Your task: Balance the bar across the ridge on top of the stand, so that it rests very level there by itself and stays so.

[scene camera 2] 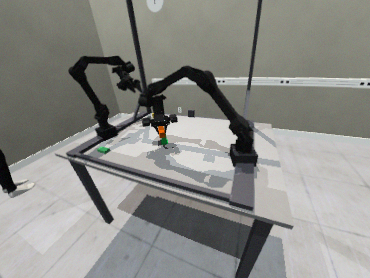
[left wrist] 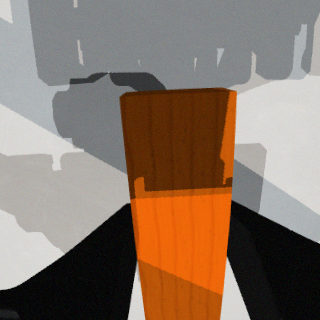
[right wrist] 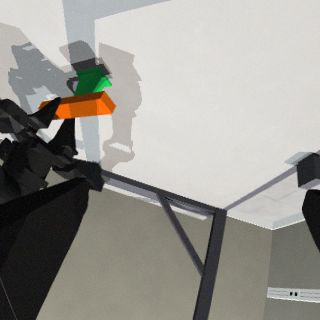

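Pixels of known places: left gripper, fingertip midpoint: (scene camera 2: 162, 133) (left wrist: 177, 210) (right wrist: 65, 104); right gripper, fingertip midpoint: (scene camera 2: 138, 92) (right wrist: 197, 194); left arm's base at its link origin: (scene camera 2: 243, 149); right arm's base at its link origin: (scene camera 2: 105, 127).
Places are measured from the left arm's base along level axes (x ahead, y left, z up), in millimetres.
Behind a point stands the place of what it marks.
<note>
The orange bar (scene camera 2: 161, 132) @[y -132, x 417, z 26 mm] (left wrist: 182, 225) @[y -142, x 418, z 26 mm] (right wrist: 85, 107) @[y -202, x 439, z 26 mm] is held lengthwise between the fingers of my left gripper (scene camera 2: 161, 125) (left wrist: 177, 210) @[y -146, x 419, z 9 mm], which is shut on it. The green stand (scene camera 2: 164, 142) @[y -151, x 414, z -52 mm] (right wrist: 91, 82) @[y -182, x 432, z -36 mm] is upright on the table directly below the bar in the scene view. In the right wrist view the bar overlaps the stand's ridge end; whether they touch is hard to tell. The stand does not show in the left wrist view, where the bar covers the middle. My right gripper (scene camera 2: 135, 89) @[y -405, x 618, z 199 mm] (right wrist: 197, 194) @[y -405, x 618, z 199 mm] is open and empty, high above the table at the left.
A flat green piece (scene camera 2: 103, 149) @[y -65, x 757, z -44 mm] lies near the table's left edge. A small dark box (scene camera 2: 191, 113) @[y -586, x 274, z -30 mm] is at the back, and a small yellow thing (scene camera 2: 153, 115) @[y -595, x 610, z -41 mm] shows partly behind the left gripper. Dark upright frame posts (scene camera 2: 255, 45) @[y -443, x -128, z 429 mm] rise behind the table.
</note>
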